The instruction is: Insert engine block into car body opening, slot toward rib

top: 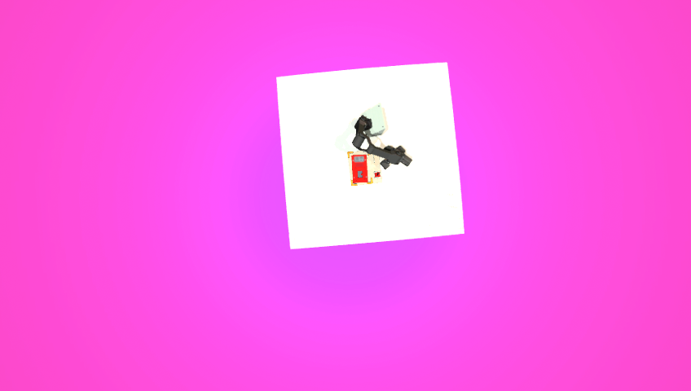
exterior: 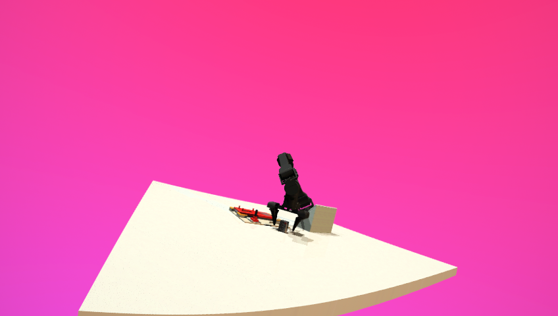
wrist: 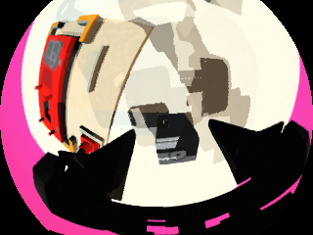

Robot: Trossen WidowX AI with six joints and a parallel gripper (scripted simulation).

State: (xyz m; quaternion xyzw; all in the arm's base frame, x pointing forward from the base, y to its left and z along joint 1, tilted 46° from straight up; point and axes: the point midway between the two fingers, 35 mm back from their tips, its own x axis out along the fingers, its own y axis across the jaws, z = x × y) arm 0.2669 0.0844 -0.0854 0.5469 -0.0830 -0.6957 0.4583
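Now: the grey engine block 10 mm above my gripper tip.
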